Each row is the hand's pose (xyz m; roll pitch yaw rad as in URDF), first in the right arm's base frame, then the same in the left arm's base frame.
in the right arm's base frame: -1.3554 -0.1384 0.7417 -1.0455 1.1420 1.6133
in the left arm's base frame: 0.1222 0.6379 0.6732 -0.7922 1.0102 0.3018
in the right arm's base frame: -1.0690 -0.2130 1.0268 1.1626 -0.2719 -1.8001
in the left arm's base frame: 0.0304 0.3120 0.9061 0.9994 -0.1924 2.9855
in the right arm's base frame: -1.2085 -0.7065 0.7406 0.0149 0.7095 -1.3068
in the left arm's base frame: -0.4358 0.4770 0.5892 -0.1436 0.8469 -2.9537
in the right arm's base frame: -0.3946 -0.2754 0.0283 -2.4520 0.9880 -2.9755
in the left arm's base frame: 0.1024 -0.2154 -0.1767 -2.6546 0.8585 1.6103
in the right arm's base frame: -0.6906 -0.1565 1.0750 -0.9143 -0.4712 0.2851
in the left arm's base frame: 0.0977 -0.0677 0.9075 -0.7589 -0.3644 -1.3134
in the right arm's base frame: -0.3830 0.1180 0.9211 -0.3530 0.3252 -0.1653
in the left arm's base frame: 0.3998 -0.3427 0.7438 -0.2560 0.4788 -1.6624
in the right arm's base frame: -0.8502 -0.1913 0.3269 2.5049 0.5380 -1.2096
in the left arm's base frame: 0.1350 0.1954 0.1894 2.3879 0.6877 -2.8124
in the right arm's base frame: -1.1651 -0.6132 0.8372 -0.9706 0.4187 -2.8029
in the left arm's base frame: -0.3514 0.4229 0.6886 -1.1291 0.3201 1.8876
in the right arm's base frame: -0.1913 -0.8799 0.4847 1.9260 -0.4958 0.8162
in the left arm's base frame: -0.5375 -0.4980 0.1778 2.1251 -0.4732 -0.8120
